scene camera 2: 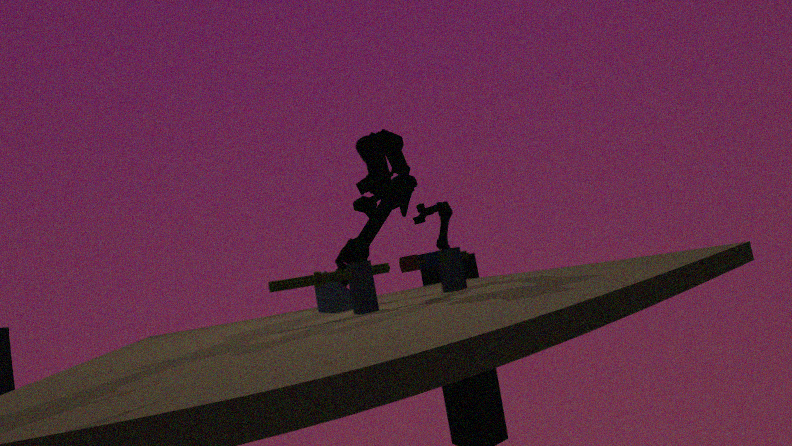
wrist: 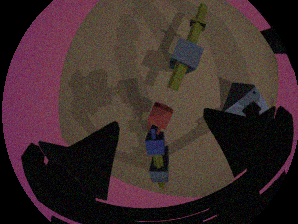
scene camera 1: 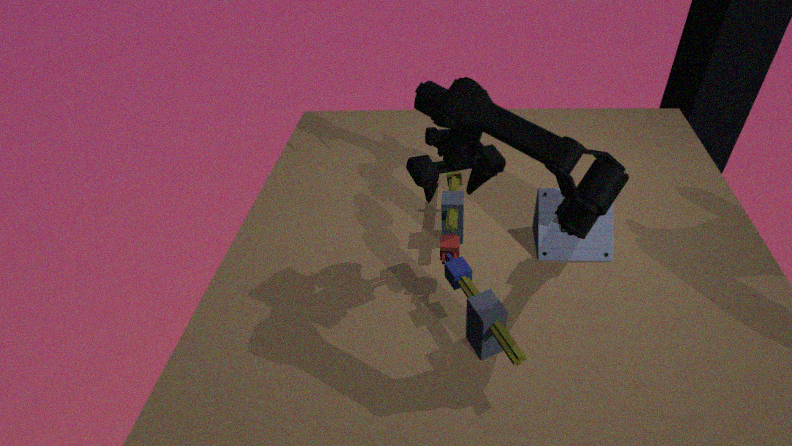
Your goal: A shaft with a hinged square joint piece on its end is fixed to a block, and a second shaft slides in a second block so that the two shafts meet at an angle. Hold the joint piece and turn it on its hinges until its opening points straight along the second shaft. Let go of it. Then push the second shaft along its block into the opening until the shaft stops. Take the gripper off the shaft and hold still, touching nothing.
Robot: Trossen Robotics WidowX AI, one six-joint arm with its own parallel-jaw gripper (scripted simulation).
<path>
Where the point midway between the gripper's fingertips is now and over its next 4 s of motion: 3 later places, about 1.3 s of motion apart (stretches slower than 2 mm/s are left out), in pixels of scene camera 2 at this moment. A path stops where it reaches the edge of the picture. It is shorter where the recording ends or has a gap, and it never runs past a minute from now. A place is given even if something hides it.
My gripper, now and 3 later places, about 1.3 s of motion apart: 390,223; 345,245; 278,259; 280,282
</path>
